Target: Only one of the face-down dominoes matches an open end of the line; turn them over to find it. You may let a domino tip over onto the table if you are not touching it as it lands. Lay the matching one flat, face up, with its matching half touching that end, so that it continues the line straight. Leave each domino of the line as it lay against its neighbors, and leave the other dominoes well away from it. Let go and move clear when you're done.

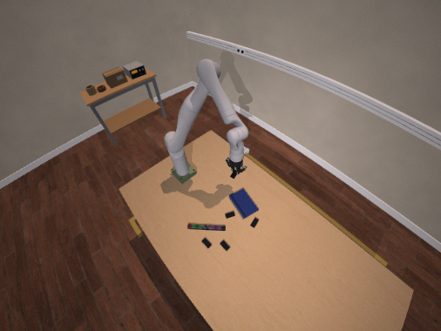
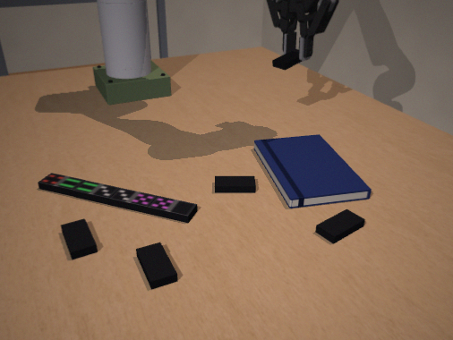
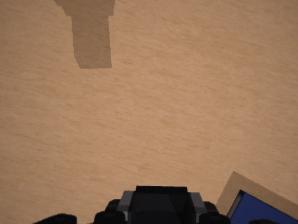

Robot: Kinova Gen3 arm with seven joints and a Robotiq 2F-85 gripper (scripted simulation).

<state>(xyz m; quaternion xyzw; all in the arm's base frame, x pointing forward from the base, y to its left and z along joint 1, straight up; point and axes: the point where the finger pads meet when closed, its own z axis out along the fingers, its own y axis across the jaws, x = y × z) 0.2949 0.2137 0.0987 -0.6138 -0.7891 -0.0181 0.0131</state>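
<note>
Right now the purple domino is 10 mm to the right of my hand and 20 mm below it. The rest, counted from my hand: blue book 150 mm ahead, 70 mm to the right, 130 mm below.
</note>
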